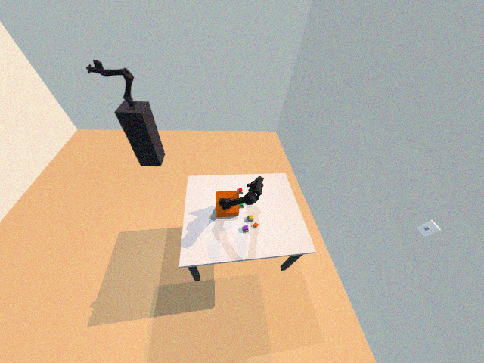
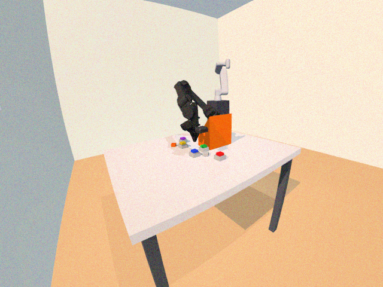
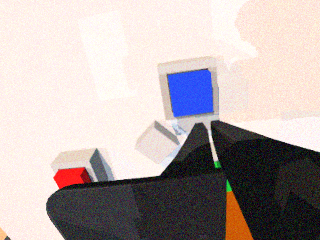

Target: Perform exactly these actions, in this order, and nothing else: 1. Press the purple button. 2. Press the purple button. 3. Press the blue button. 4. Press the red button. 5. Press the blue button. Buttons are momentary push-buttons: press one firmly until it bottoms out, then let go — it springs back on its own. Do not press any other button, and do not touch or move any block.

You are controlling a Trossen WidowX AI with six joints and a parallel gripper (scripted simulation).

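My gripper tip is now 60 mm above the blue button. Also, from my gripper tip: red button (130 mm to the left, 80 mm behind, 60 mm below); then yellow button (180 mm to the right, 60 mm below, 10 mm behind); then green button (90 mm behind, 60 mm below, 40 mm to the right).
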